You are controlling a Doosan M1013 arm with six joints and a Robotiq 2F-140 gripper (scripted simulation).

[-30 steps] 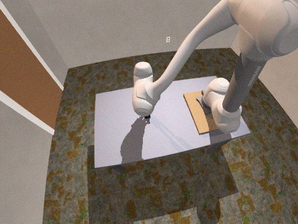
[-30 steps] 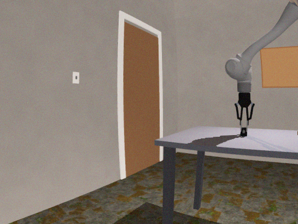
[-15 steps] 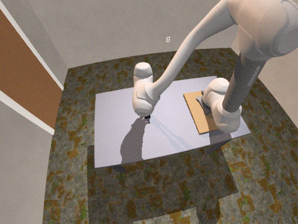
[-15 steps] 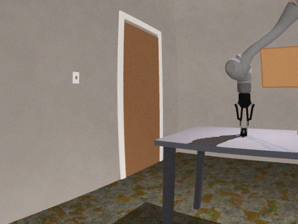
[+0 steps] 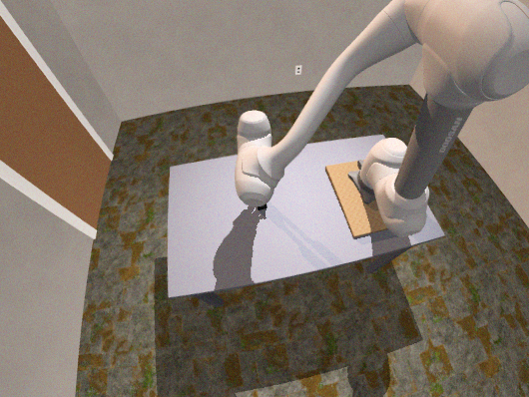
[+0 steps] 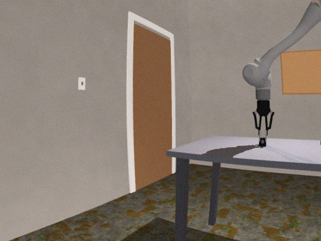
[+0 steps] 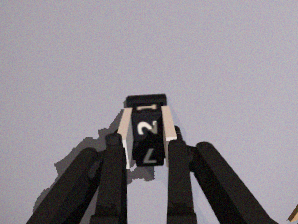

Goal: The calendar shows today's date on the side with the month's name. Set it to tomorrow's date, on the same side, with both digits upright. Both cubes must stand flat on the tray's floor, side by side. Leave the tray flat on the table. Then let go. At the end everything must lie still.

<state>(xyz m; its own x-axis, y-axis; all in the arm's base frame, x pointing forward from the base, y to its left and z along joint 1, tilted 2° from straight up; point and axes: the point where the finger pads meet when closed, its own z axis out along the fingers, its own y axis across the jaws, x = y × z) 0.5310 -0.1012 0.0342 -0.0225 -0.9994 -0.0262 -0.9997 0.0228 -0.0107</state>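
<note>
Right now my hand is 3 cm above the dark cube.
</note>
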